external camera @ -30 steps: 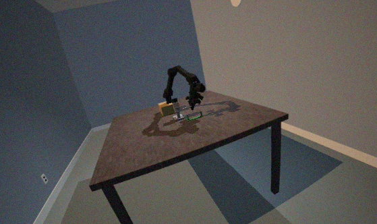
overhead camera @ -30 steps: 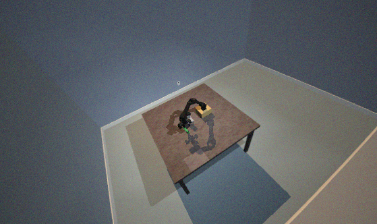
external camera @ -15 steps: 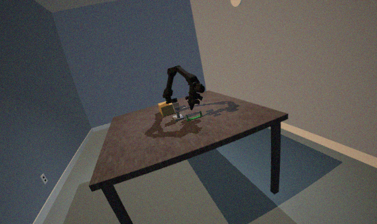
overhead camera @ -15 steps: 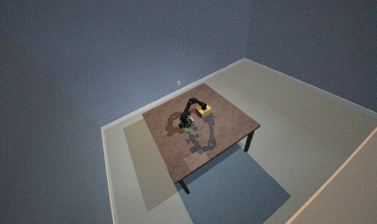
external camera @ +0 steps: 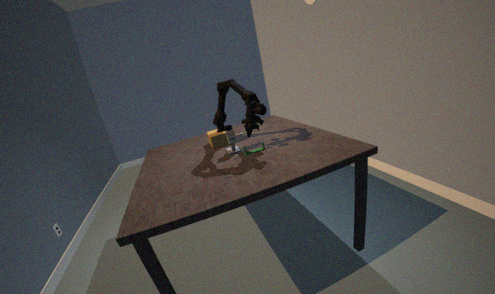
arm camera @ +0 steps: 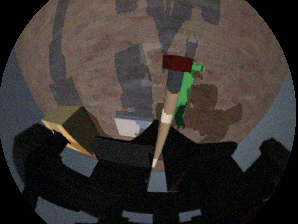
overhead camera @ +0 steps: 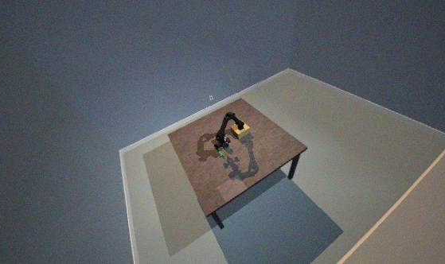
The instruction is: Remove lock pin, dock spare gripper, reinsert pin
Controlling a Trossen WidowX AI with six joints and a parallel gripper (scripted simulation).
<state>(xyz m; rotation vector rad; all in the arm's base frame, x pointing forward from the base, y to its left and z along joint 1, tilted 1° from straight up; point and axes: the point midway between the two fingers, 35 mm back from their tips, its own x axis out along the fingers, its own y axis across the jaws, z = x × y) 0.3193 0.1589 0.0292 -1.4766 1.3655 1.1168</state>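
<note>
Right now the grey post is 11 cm to the right of my gripper tip, 4 cm below it and 4 cm behind it. From my gripper tip the other things lie so: green strip: 6 cm below, 5 cm ahead, 1 cm to the left; then spare gripper: 11 cm to the right, 4 cm behind, 4 cm above.
</note>
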